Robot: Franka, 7 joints.
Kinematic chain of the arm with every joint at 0, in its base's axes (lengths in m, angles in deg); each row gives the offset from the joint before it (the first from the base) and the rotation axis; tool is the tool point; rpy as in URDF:
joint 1: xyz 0 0 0.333 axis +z
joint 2: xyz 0 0 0 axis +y
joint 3: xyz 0 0 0.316 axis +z
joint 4: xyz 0.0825 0 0 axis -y
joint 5: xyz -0.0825 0 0.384 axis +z
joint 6: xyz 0 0 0 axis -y
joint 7: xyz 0.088 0 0 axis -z
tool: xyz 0 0 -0.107 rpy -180 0 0
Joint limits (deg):
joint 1: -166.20..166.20
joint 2: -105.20..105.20
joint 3: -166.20..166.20
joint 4: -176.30..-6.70
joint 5: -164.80..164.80
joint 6: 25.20..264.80
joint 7: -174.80..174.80
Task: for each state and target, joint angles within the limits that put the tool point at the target. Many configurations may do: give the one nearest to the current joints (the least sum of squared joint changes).
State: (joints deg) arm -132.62 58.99 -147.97 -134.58 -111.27 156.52 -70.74
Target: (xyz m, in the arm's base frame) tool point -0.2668 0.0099 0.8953
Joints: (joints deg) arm -119.69 83.02 -159.11 -111.72 -110.33 152.75 -70.74
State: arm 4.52 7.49 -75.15 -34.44 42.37 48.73 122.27
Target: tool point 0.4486 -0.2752 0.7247
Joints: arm 5.84 24.63 -69.01 -50.33 40.08 41.73 122.27
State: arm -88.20 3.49 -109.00 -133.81 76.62 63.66 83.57
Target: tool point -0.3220 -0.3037 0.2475
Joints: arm -77.09 30.25 -74.29 -136.41 80.58 74.97 83.57
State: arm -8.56 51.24 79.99 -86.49 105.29 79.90 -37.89
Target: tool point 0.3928 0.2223 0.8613
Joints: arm -30.99 50.59 107.82 -78.22 101.97 59.02 -37.89
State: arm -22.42 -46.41 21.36 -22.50 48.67 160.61 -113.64
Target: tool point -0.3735 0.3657 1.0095
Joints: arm -36.62 -51.25 27.46 -26.38 48.38 158.03 -113.64
